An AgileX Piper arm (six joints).
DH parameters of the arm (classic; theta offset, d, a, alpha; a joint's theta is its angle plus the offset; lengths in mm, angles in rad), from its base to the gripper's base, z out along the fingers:
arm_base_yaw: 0 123 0 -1.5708
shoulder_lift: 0.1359 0 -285 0
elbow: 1.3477 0 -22 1.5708
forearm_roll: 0 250.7 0 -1.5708
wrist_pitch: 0 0 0 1.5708
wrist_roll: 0 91 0 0
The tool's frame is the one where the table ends.
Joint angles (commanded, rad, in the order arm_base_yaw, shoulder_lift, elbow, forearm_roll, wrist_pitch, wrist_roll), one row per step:
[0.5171, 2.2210, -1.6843, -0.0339, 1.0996, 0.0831]
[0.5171, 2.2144, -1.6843, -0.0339, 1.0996, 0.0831]
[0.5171, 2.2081, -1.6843, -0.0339, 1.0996, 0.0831]
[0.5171, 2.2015, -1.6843, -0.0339, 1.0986, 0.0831]
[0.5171, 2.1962, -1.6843, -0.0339, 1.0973, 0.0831]
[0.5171, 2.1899, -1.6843, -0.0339, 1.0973, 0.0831]
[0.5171, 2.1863, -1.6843, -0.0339, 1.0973, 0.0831]
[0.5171, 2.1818, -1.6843, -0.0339, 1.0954, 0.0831]
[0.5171, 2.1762, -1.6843, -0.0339, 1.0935, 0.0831]
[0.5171, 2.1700, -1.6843, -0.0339, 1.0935, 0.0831]
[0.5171, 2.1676, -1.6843, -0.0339, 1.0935, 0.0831]
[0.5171, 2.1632, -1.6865, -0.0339, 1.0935, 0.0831]
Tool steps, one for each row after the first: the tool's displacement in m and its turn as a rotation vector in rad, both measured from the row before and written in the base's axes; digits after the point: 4 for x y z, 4 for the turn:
[-0.0001, -0.0001, 0.0029, 0.0033, -0.0057, 0.0000]
[-0.0001, -0.0001, 0.0028, 0.0031, -0.0055, 0.0000]
[-0.0001, 0.0000, 0.0029, 0.0038, -0.0066, 0.0000]
[0.0000, 0.0000, 0.0023, 0.0033, -0.0057, 0.0000]
[-0.0002, -0.0001, 0.0028, 0.0031, -0.0055, 0.0000]
[-0.0001, -0.0001, 0.0016, 0.0018, -0.0031, 0.0000]
[0.0000, 0.0000, 0.0020, 0.0032, -0.0055, 0.0001]
[0.0000, 0.0000, 0.0025, 0.0037, -0.0065, 0.0001]
[-0.0002, -0.0001, 0.0027, 0.0031, -0.0054, 0.0000]
[-0.0001, -0.0001, 0.0011, 0.0012, -0.0021, 0.0000]
[0.0001, 0.0001, 0.0025, 0.0033, -0.0057, 0.0000]

